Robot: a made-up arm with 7 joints.
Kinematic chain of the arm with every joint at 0, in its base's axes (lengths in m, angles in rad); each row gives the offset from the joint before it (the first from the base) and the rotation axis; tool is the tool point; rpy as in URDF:
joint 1: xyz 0 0 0.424 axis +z
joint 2: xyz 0 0 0 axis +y
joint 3: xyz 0 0 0.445 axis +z
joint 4: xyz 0.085 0 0 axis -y
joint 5: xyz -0.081 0 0.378 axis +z
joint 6: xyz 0 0 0 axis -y
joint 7: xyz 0.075 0 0 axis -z
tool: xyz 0 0 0 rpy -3.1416 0 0
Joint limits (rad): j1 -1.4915..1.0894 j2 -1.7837..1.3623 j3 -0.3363..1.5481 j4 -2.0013..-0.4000 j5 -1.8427..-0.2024 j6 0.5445..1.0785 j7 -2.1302..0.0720
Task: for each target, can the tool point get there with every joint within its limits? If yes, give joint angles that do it. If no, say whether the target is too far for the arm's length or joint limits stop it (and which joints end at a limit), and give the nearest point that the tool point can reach.
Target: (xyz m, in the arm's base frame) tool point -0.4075 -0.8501 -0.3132
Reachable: no: too far | nearest point -0.1557 -0.6455 0.0599 | short by 0.494 m
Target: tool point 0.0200 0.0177 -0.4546
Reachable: no: joint limits stop it (at a limit: joint 2, joint 4, joint 5, joint 6) | nearest point 0.2998 0.2653 -0.0105 | short by 0.580 m
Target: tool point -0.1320 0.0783 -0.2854
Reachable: no: joint limits stop it (at a limit: joint 1, joint 2, joint 4, joint 5) | nearest point 0.0853 0.3942 0.0104 | short by 0.484 m
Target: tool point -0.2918 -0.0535 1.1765
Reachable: yes | joints -0.0103 -0.9868 -0.0180 -1.2133 -1.2560 0.8306 -0.5094
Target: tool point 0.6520 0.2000 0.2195
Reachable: yes | joints 0.2587 1.0380 0.1327 -1.6118 -1.0423 0.8496 -0.7804
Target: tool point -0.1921 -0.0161 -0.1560
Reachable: no: joint limits stop it (at a limit: joint 1, joint 2, joint 4, joint 5) | nearest point -0.1252 -0.3896 0.0357 | short by 0.425 m
